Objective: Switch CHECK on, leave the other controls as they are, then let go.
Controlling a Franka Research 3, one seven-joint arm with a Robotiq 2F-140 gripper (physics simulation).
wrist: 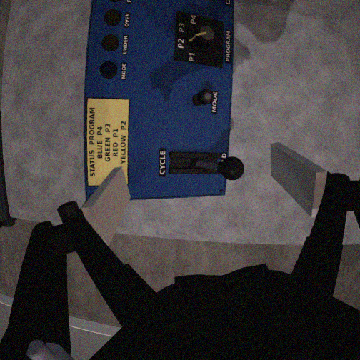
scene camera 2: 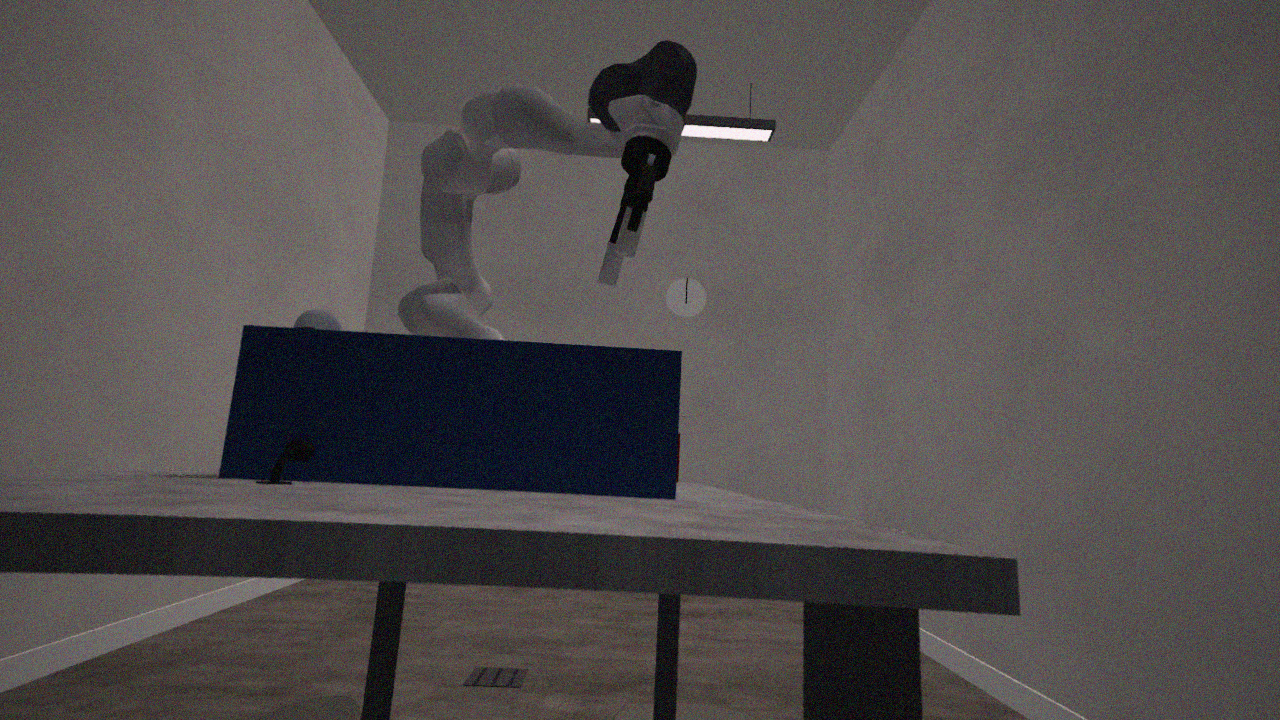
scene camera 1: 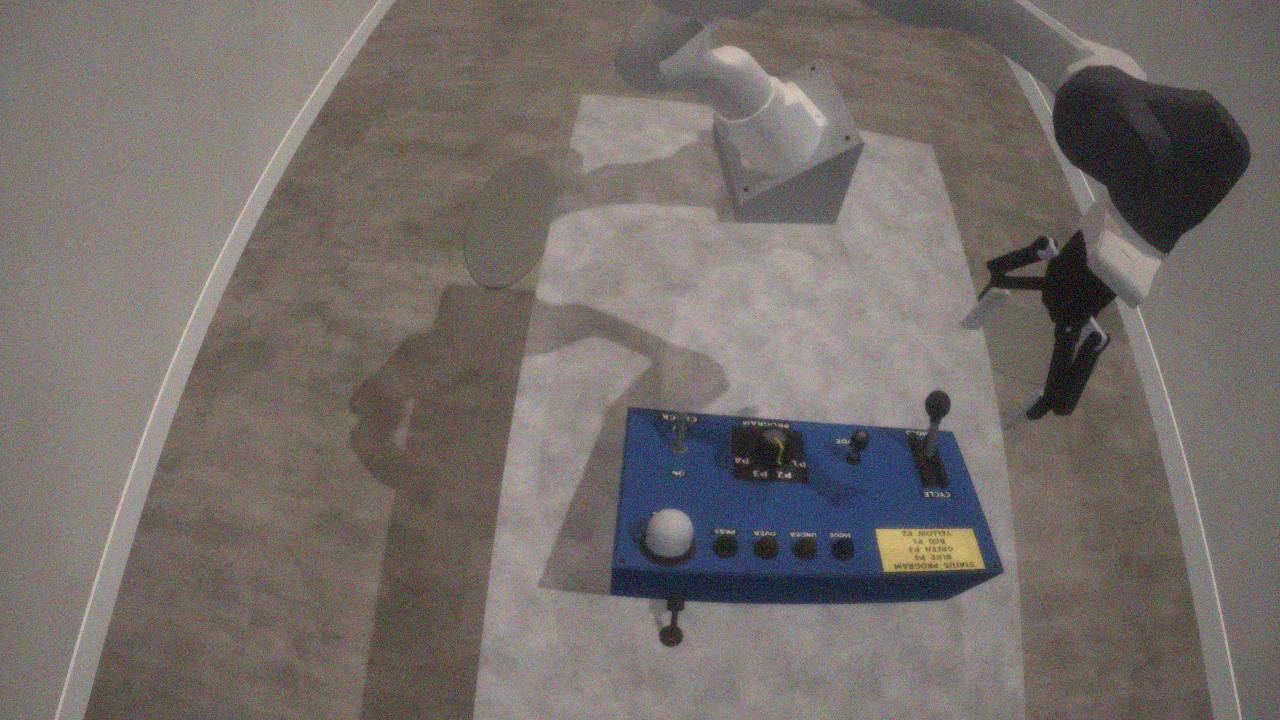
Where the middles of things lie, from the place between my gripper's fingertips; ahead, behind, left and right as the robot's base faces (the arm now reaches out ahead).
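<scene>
With the cycle lever (scene camera 1: pixel 937 405) as my reference, my gripper is 3 cm past it, 3 cm to the right of it and 20 cm above it. The blue control panel (scene camera 2: pixel 313 403) is 6 cm ahead of my hand, 18 cm to the right of it and 22 cm below it.
</scene>
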